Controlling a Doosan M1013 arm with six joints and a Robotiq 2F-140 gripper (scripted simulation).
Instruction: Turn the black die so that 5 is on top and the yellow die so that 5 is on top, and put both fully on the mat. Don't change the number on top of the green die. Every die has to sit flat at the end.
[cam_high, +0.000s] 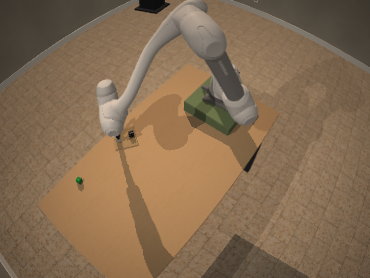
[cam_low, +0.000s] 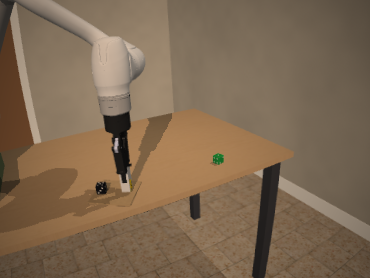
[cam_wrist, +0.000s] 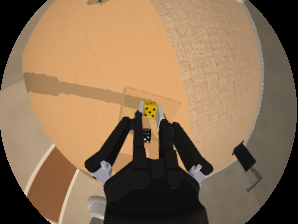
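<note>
Now: the yellow die 2 cm below my hand. Also, from my hand: black die 7 cm behind, 5 cm to the left, 3 cm below; mat 3 cm behind, 2 cm to the left, 5 cm below; green die 35 cm ahead, 5 cm to the right, 3 cm below.
</note>
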